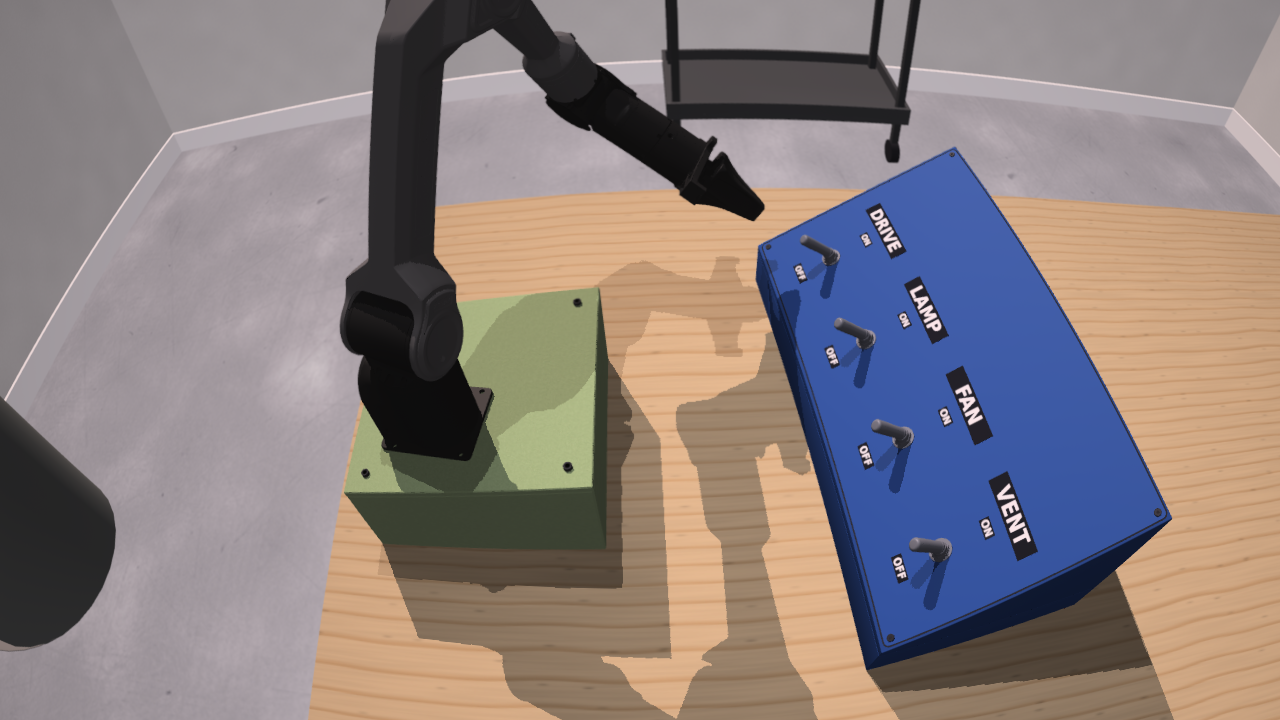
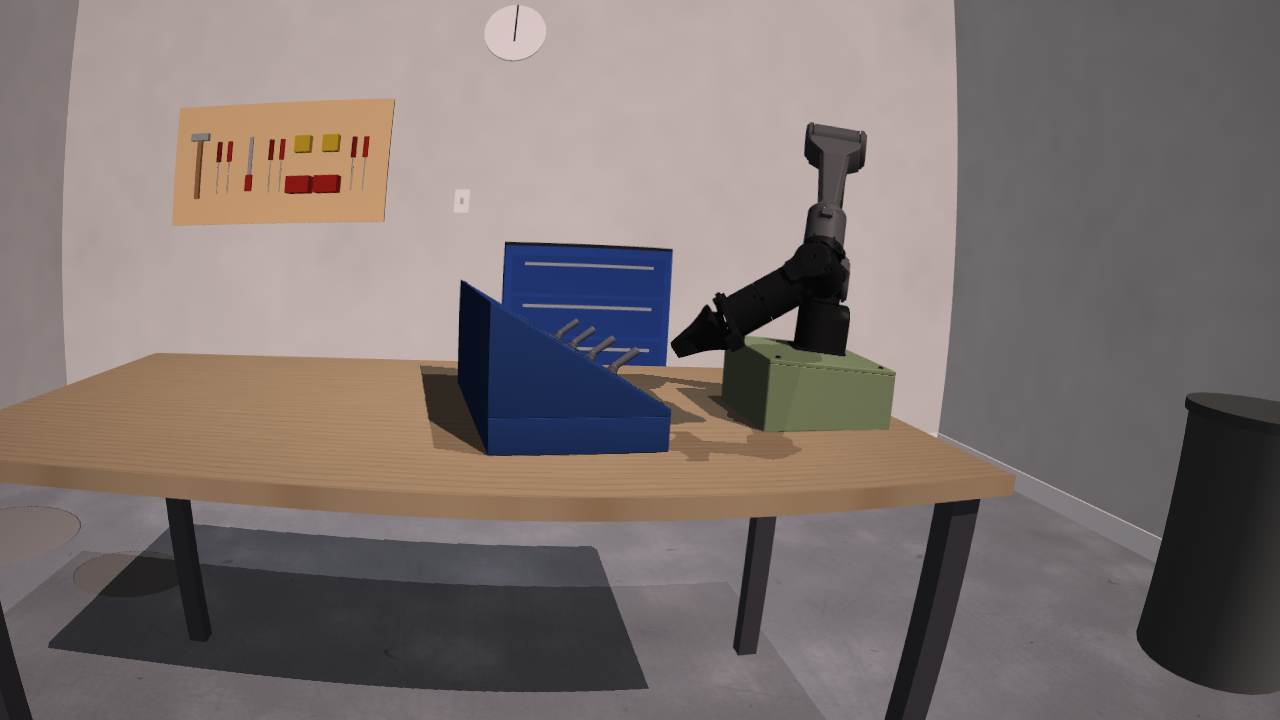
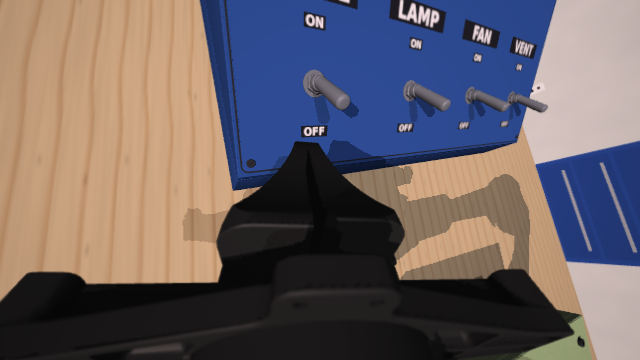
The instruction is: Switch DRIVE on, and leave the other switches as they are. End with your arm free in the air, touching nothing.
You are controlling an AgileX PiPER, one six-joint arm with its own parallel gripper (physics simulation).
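Observation:
The blue switch box (image 1: 1011, 295) (image 2: 572, 394) (image 3: 270, 45) has a sloped face with several grey toggles. The DRIVE lever (image 1: 819, 248) (image 3: 327, 90) tilts toward its OFF label. The LAMP lever (image 1: 854, 332) (image 3: 427, 96), the FAN lever (image 1: 892, 433) (image 3: 487, 99) and the VENT lever (image 1: 930, 548) (image 3: 528, 102) also tilt toward OFF. My gripper (image 1: 759, 213) (image 2: 677, 350) (image 3: 305, 157) is shut and empty. It hangs in the air beside the box's low edge, on the OFF side of the DRIVE lever, apart from lever and box.
The green base block (image 1: 537, 402) (image 2: 823, 394) carries my arm on the wooden table (image 1: 716, 573) (image 2: 295, 429). A dark cart (image 1: 787, 111) and a blue drawer cabinet (image 2: 586, 284) (image 3: 590, 210) stand beyond the table. A dark cylindrical bin (image 1: 53, 537) (image 2: 1217, 546) stands on the floor.

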